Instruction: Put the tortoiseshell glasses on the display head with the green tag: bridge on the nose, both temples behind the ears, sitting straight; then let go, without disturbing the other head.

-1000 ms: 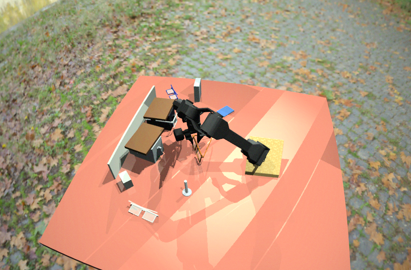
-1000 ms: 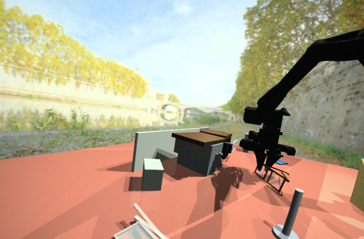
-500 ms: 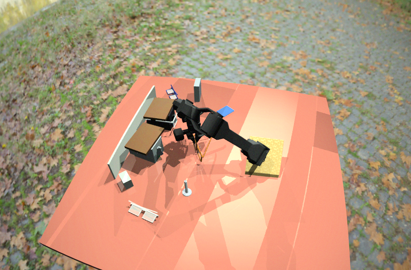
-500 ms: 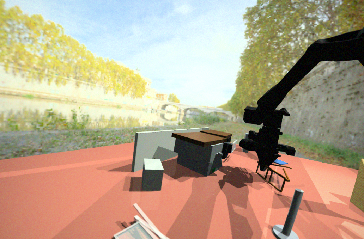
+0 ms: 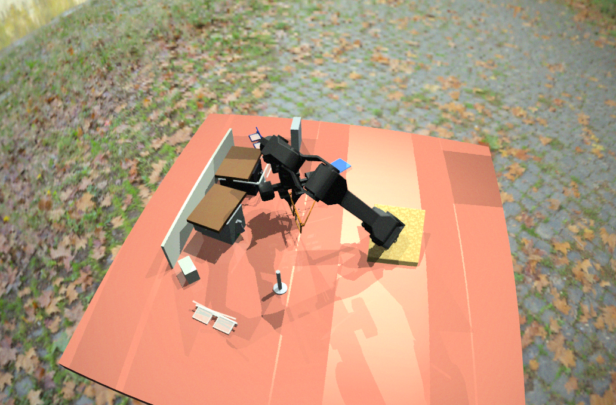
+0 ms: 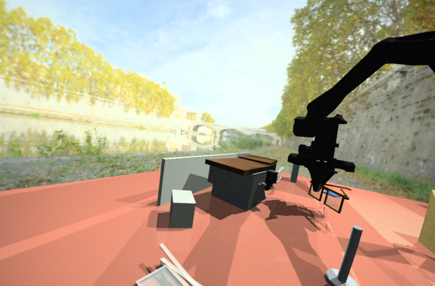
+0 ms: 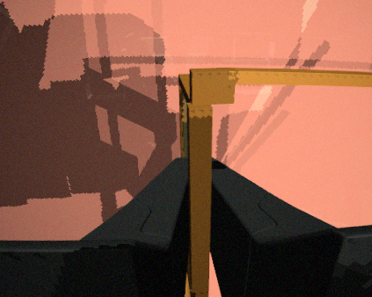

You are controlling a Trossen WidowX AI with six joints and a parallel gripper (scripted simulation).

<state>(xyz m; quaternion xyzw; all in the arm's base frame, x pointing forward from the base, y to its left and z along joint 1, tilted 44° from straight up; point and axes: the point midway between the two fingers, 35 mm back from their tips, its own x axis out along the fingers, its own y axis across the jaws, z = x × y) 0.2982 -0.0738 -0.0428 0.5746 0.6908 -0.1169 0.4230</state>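
Right now my gripper tip is 20 mm past the grey peg stand, 270 mm to the right of it and 30 mm above it. Round my gripper tip: black head (180 mm ahead, 130 mm to the right); then blue tag (120 mm behind, 280 mm to the right, 60 mm below); then grey display head (190 mm ahead, 90 mm to the left).
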